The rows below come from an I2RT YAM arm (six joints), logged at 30 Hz.
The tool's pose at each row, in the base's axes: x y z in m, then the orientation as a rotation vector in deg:
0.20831 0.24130 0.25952 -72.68 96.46 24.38
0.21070 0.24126 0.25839 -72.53 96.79 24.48
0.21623 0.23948 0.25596 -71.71 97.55 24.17
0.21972 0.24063 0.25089 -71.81 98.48 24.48
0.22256 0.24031 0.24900 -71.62 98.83 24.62
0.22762 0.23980 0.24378 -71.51 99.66 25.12
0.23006 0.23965 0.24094 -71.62 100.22 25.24
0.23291 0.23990 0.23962 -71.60 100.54 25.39
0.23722 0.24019 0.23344 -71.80 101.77 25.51
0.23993 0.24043 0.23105 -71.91 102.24 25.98
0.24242 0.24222 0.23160 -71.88 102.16 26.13
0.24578 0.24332 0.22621 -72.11 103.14 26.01
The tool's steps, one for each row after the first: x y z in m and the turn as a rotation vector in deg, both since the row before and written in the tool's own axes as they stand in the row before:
0.00094 -0.00183 0.00165 -0.02 0.16 0.29
0.00293 -0.00498 0.00251 0.58 0.34 0.67
0.00351 -0.00133 0.00501 -0.39 0.66 0.55
0.00163 -0.00219 0.00207 -0.03 0.14 0.33
0.00438 -0.00347 0.00468 -0.37 0.44 0.68
0.00229 -0.00160 0.00250 -0.22 0.44 0.28
0.00075 -0.00213 0.00219 -0.13 0.19 0.23
0.00463 -0.00242 0.00544 -0.37 1.00 0.57
0.00157 -0.00184 0.00270 -0.44 0.27 0.37
-0.00171 -0.00156 0.00209 -0.07 -0.12 0.03
0.00346 -0.00154 0.00521 -0.19 0.89 0.34

